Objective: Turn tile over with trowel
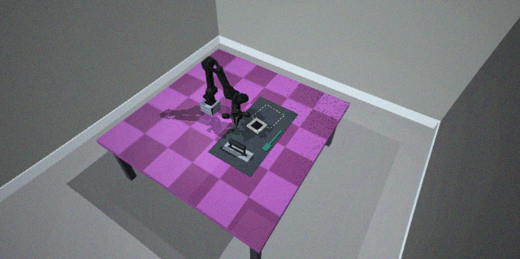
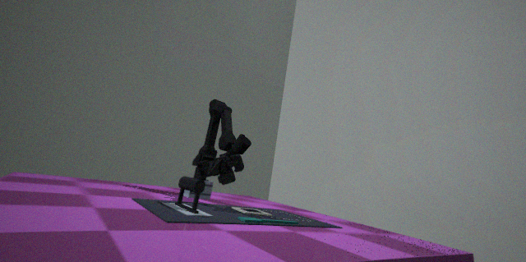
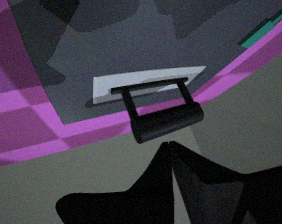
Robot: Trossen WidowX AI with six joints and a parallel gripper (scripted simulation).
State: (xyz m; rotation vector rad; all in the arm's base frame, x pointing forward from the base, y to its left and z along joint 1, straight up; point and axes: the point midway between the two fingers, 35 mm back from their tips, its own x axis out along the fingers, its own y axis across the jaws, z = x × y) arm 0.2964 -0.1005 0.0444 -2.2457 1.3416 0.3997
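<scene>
Right now my gripper tip is 50 mm short of the trowel, 90 mm to the left of it and 70 mm above it. From my gripper tip the other things lie so: tool-shaped bar: 230 mm ahead, 90 mm to the left, 100 mm below; then dark mat: 90 mm ahead, 120 mm to the left, 120 mm below; then tile: 60 mm ahead, 170 mm to the left, 100 mm below.
</scene>
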